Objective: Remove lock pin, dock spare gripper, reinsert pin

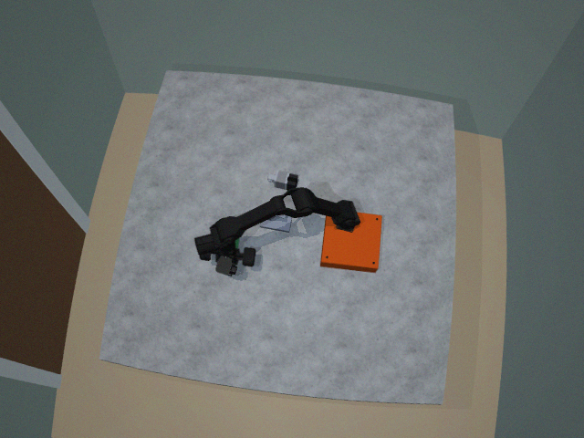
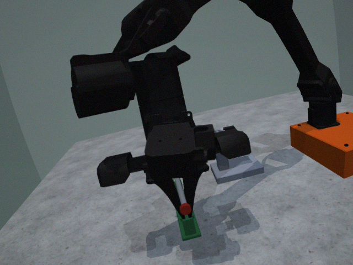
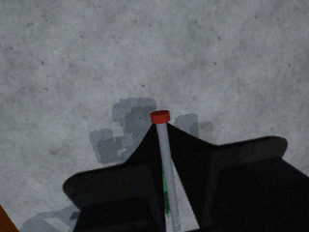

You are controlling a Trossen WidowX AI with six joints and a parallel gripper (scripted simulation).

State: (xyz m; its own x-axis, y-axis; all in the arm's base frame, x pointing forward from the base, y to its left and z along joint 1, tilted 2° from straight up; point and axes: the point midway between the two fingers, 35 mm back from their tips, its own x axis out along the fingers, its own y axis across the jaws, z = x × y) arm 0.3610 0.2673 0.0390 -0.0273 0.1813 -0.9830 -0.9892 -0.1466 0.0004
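Right now the green cradle is 10 mm ahead of my gripper tip, 100 mm to the right of it and 50 mm below it. From my gripper tip the other things lie so: spare gripper: 90 mm behind, 380 mm to the right, 50 mm below; grey mount: 100 mm behind, 230 mm to the right, 20 mm below.
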